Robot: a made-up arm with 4 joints.
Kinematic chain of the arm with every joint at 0, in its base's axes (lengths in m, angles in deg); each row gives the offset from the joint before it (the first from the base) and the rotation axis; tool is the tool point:
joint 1: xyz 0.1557 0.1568 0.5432 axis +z
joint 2: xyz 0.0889 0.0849 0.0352 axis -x
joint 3: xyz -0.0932 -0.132 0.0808 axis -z
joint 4: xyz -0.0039 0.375 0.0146 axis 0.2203 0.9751 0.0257
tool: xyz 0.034 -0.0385 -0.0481
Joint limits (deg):
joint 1: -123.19..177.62
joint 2: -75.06..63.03
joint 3: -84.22..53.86
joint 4: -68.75..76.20
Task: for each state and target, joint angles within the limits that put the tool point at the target. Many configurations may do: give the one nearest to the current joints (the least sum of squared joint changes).
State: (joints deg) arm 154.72 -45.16 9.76 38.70
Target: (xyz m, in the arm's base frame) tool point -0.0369 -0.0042 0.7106
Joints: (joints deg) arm 151.95 -31.70 15.25 22.87
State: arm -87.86 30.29 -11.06 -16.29
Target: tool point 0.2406 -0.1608 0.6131
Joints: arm -106.24 40.04 49.99 -36.67
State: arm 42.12 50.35 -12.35 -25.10
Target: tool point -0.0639 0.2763 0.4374
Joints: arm 46.93 62.05 -18.08 -28.30
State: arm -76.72 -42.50 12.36 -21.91
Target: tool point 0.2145 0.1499 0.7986
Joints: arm -79.72 -72.70 -5.01 -46.73
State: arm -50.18 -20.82 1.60 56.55
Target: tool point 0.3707 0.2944 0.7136
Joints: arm -52.92 -30.14 6.44 45.50
